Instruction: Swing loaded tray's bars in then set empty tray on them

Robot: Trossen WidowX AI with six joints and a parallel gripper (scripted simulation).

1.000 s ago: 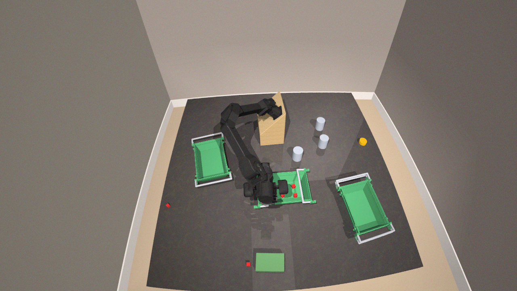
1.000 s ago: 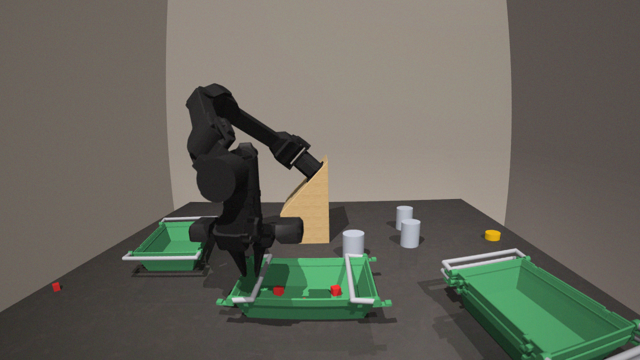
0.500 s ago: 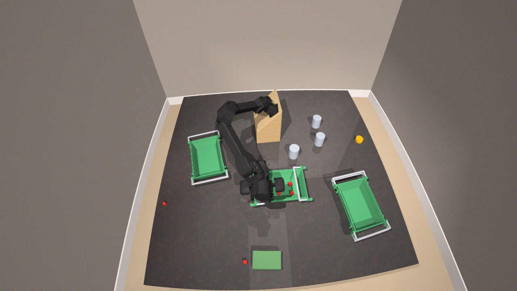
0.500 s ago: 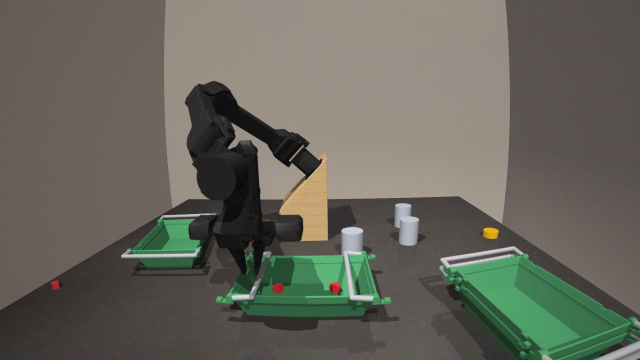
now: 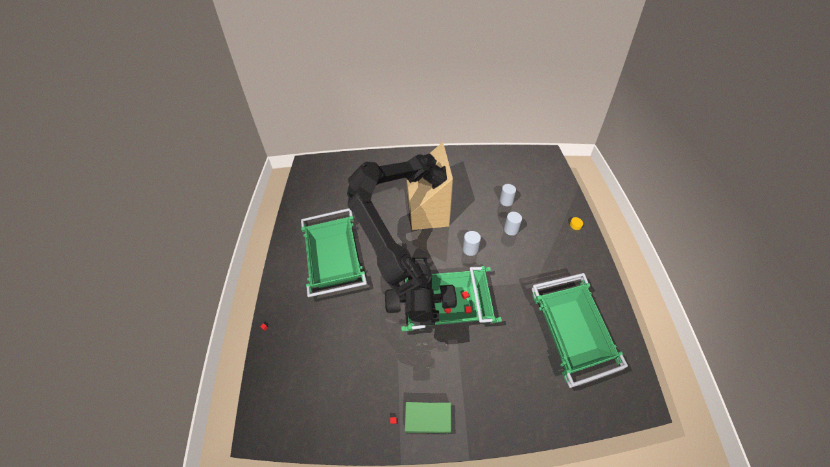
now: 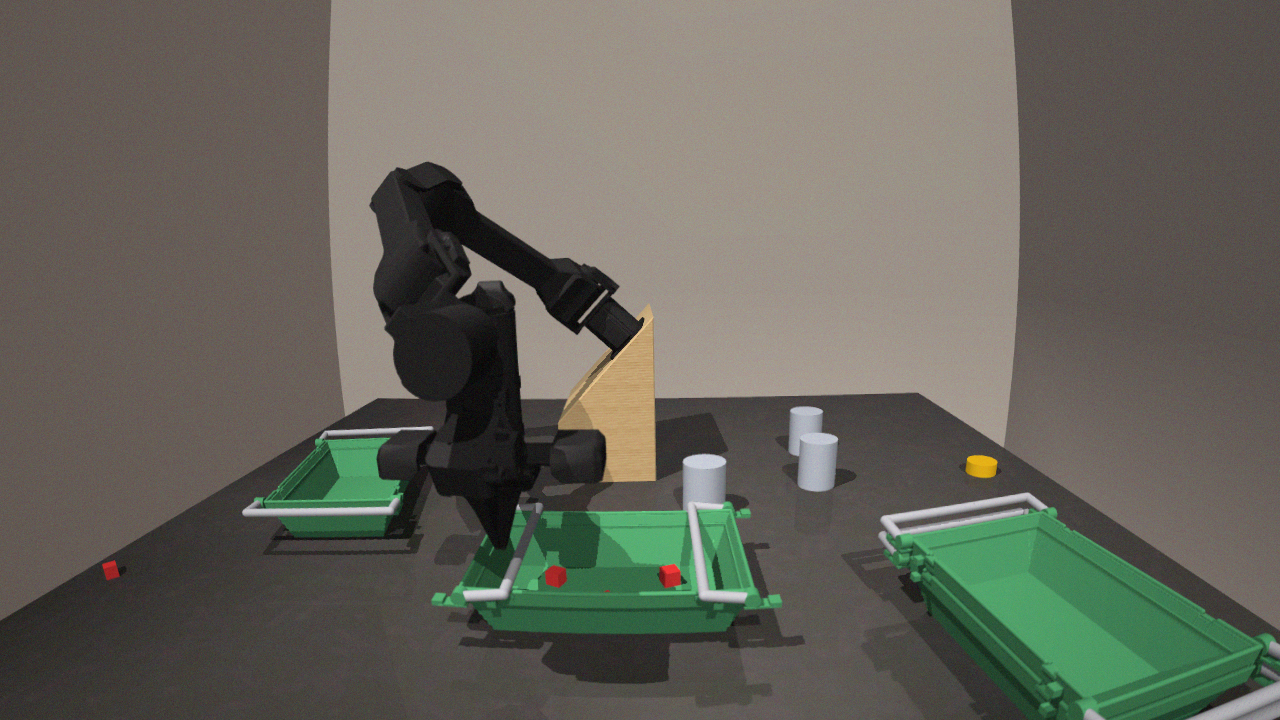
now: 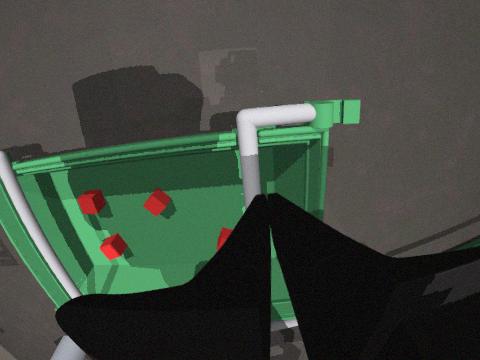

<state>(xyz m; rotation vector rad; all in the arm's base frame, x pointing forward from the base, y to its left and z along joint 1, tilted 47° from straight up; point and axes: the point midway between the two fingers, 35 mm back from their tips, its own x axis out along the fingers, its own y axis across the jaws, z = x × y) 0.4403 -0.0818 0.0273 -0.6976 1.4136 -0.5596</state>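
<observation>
My gripper tip is 30 cm to the left of the tray, 26 cm past it and 5 cm above it. From my gripper tip the other things lie so: flat green slab (29 cm ahead, 7 cm below, 1 cm to the left); yellow disc (62 cm to the left, 38 cm behind, 8 cm below).
</observation>
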